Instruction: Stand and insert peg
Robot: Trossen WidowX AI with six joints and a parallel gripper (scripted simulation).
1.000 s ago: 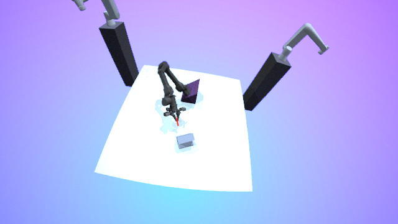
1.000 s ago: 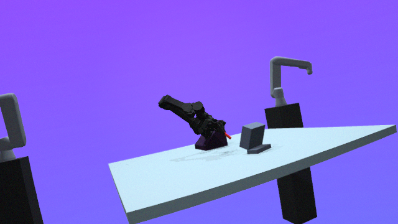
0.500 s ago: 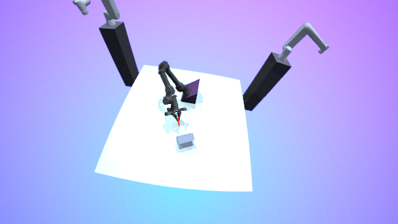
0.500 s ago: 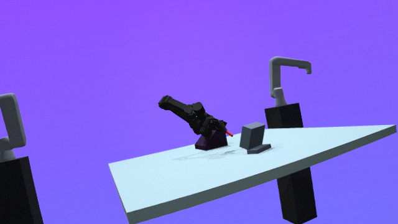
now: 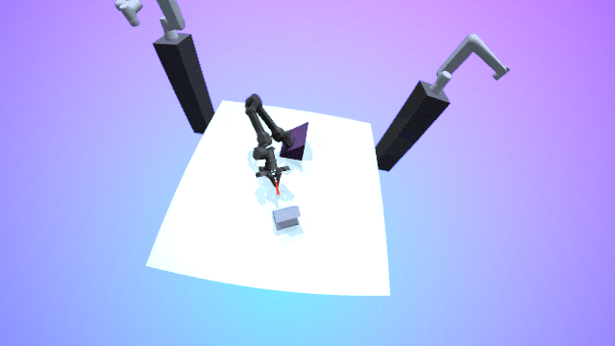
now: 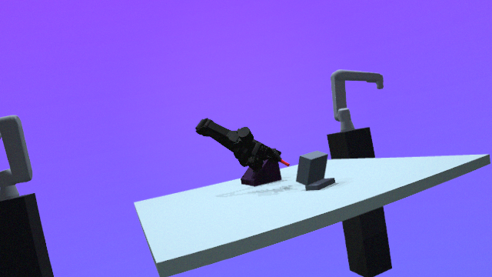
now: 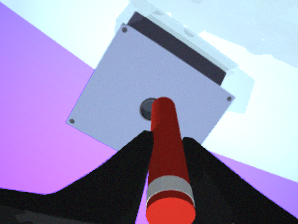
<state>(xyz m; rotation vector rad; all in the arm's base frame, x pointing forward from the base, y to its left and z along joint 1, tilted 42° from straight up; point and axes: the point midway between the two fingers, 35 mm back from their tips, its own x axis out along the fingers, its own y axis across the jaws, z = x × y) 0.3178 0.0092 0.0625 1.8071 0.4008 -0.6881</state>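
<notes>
Now: the grey sloped panel 120 mm ahead of my gripper tip, 70 mm to the left of it and 40 mm below it. From my gripper tip the other things lie so: low foot 150 mm ahead, 80 mm to the left, 110 mm below; red peg 10 mm behind, 10 mm to the right, 10 mm above.
</notes>
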